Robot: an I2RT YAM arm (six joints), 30 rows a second.
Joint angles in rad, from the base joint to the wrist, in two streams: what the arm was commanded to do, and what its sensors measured. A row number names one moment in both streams.
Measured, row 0: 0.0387, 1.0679, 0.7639, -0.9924, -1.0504, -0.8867
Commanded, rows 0 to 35: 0.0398, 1.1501, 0.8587, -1.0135, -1.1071, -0.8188; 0.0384, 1.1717, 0.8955, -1.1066, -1.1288, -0.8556; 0.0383, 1.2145, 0.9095, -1.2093, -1.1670, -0.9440; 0.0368, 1.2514, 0.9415, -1.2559, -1.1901, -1.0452; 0.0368, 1.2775, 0.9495, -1.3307, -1.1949, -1.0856; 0.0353, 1.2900, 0.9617, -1.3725, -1.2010, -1.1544; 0.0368, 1.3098, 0.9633, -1.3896, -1.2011, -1.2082; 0.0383, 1.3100, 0.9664, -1.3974, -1.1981, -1.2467; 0.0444, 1.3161, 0.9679, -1.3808, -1.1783, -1.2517; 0.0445, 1.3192, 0.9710, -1.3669, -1.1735, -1.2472; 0.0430, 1.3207, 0.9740, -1.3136, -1.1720, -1.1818; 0.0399, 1.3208, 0.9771, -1.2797, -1.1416, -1.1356; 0.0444, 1.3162, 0.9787, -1.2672, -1.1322, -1.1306; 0.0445, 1.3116, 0.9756, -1.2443, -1.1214, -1.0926; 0.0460, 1.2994, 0.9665, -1.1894, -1.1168, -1.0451; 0.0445, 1.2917, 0.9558, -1.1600, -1.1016, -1.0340; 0.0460, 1.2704, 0.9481, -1.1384, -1.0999, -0.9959; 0.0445, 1.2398, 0.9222, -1.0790, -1.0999, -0.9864; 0.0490, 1.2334, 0.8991, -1.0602, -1.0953, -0.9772; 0.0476, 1.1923, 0.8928, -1.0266, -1.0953, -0.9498; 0.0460, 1.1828, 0.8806, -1.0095, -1.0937, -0.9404; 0.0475, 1.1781, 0.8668, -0.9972, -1.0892, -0.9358; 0.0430, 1.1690, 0.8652, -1.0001, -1.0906, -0.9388; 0.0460, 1.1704, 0.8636, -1.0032, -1.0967, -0.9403; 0.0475, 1.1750, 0.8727, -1.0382, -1.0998, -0.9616; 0.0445, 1.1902, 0.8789, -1.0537, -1.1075, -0.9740; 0.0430, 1.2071, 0.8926, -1.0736, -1.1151, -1.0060; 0.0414, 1.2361, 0.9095, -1.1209, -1.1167, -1.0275; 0.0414, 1.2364, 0.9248, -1.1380, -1.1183, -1.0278; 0.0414, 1.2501, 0.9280, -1.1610, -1.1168, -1.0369; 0.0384, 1.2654, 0.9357, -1.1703, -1.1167, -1.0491; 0.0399, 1.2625, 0.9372, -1.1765, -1.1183, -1.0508; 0.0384, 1.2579, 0.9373, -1.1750, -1.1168, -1.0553; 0.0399, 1.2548, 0.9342, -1.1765, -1.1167, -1.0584; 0.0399, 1.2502, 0.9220, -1.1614, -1.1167, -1.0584; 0.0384, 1.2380, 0.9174, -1.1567, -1.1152, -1.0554
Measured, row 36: 0.0414, 1.2625, 0.8959, -1.1297, -1.0950, -1.0252
